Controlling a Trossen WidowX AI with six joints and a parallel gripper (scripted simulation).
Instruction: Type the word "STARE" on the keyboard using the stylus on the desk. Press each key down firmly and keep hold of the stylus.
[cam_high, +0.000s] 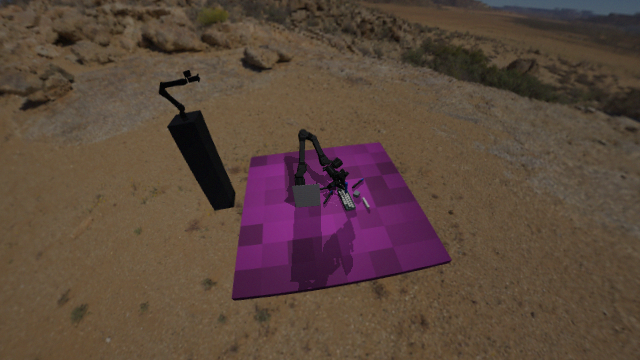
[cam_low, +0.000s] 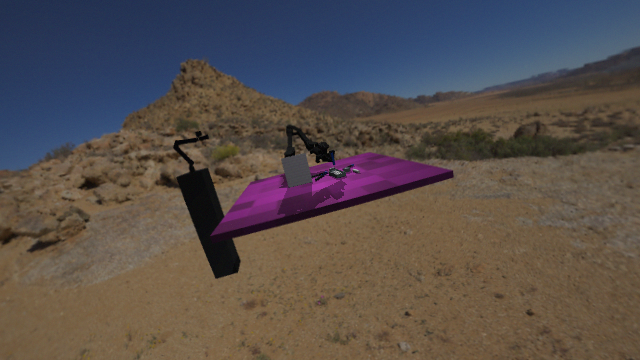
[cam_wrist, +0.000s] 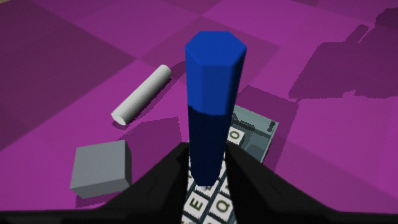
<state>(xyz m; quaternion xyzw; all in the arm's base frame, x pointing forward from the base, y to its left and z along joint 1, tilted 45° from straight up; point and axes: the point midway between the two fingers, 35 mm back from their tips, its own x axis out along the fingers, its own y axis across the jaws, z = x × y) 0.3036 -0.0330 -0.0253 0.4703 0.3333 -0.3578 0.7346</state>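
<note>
My gripper tip is now 10 cm short of the grey block, 10 cm above it and 2 cm to the right of it. The rest, counted from my gripper tip: white cylinder (13 cm ahead, 10 cm below, 8 cm to the right); blue hexagonal stylus (2 cm below).
</note>
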